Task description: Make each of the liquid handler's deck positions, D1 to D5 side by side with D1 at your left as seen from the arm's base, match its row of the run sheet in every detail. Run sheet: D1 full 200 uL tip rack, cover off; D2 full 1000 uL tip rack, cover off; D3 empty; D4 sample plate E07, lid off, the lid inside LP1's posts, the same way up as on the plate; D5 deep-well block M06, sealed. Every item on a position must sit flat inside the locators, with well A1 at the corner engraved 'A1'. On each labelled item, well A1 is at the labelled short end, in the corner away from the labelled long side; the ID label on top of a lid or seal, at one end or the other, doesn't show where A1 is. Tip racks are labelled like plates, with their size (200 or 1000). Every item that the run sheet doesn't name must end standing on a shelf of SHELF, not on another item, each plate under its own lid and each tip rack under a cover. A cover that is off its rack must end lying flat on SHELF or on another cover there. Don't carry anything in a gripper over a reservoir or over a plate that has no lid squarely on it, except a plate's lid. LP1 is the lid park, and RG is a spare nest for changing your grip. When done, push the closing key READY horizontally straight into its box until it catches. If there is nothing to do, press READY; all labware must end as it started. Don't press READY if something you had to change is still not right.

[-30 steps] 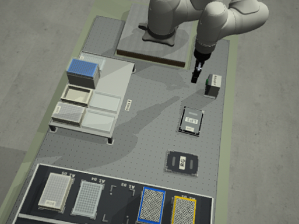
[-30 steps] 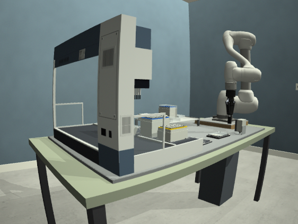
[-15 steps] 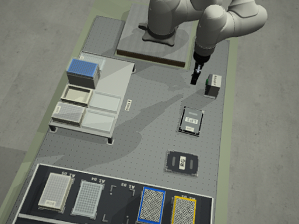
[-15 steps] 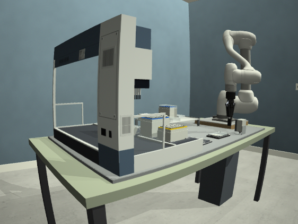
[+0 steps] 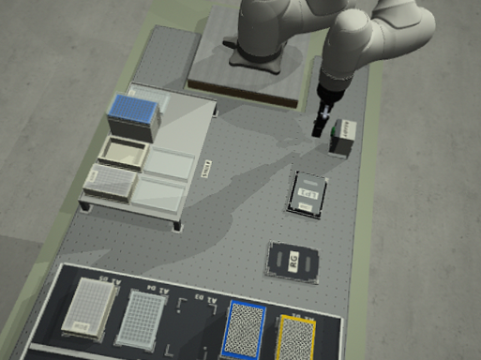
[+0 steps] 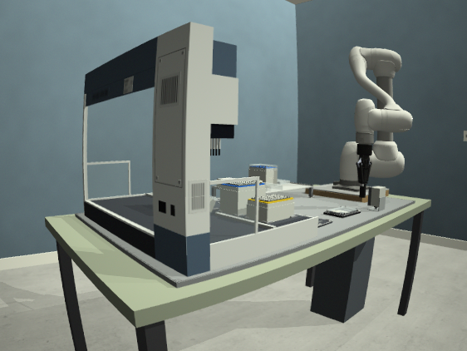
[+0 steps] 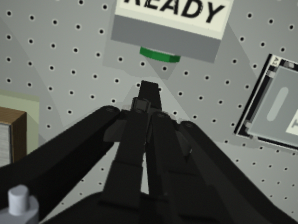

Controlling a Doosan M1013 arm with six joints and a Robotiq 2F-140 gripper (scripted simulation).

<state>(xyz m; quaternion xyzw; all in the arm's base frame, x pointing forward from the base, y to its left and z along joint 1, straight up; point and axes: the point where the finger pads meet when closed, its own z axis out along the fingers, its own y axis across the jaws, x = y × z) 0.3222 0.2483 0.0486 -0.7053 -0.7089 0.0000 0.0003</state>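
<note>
My gripper is now 6 cm to the right of the ready box and 1 cm above it. From my hand the other things lie so: clear lid 20 cm ahead, 6 cm below, 1 cm to the left; shelf label 31 cm to the right, 18 cm ahead, 8 cm below; lid park 20 cm ahead, 8 cm below, 1 cm to the left.
</note>
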